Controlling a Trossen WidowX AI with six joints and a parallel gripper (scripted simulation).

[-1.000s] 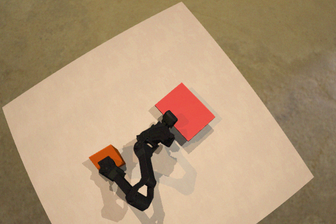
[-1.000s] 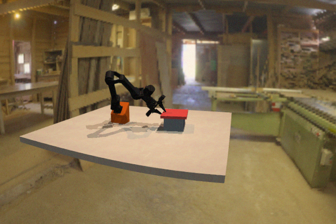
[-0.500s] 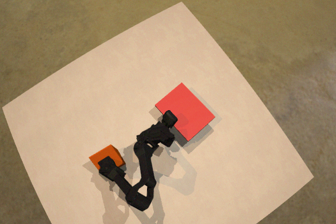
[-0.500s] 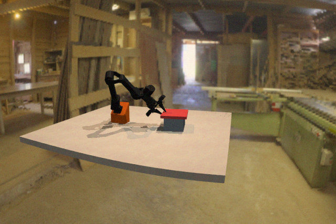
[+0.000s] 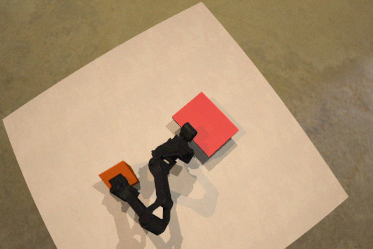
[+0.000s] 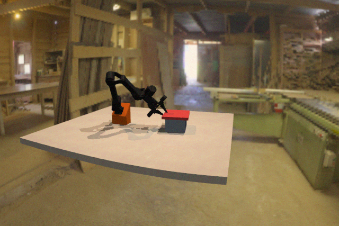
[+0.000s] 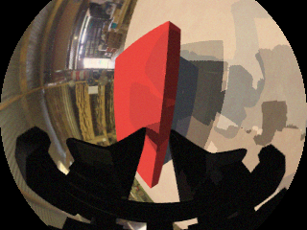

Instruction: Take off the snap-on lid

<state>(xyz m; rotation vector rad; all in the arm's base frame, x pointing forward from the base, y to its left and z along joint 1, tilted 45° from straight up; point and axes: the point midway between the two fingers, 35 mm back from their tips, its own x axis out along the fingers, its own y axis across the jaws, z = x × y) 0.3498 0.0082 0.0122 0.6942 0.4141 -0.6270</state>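
My gripper tip is 7 cm short of the red lid and 1 cm to the right of it. Round my gripper tip: storage box (7 cm ahead, 1 cm to the left, 5 cm below).
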